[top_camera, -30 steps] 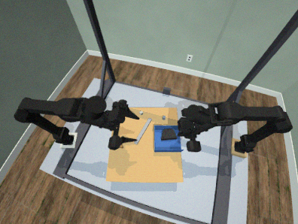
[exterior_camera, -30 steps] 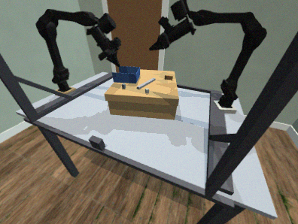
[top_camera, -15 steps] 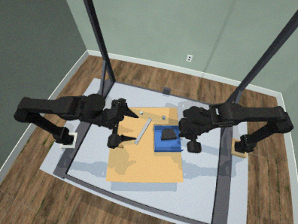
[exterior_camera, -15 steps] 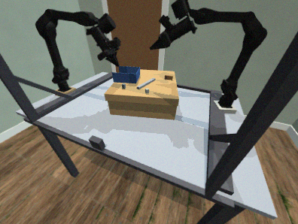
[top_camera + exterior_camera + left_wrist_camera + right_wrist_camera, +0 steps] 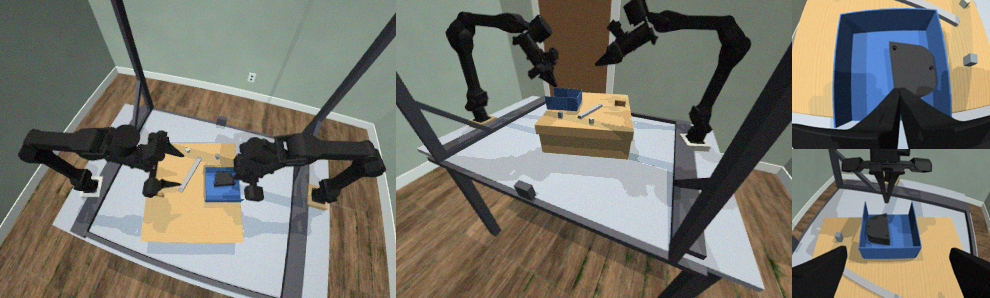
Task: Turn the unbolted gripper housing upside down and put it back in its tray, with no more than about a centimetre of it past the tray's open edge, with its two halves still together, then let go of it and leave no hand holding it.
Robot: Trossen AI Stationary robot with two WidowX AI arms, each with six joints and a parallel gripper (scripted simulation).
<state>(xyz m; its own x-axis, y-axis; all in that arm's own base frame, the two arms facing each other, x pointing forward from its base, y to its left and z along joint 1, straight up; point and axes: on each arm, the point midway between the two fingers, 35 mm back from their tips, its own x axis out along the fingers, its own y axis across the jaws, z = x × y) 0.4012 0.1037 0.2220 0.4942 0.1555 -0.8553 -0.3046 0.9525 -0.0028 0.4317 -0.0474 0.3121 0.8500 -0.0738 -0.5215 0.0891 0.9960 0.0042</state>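
My left gripper is now 2 cm past the gripper housing, 5 cm to the left of it and 8 cm above it. From my left hand the other things lie so: grey bar (4 cm behind, 18 cm to the right, 11 cm below); tray (7 cm to the right, 9 cm below).
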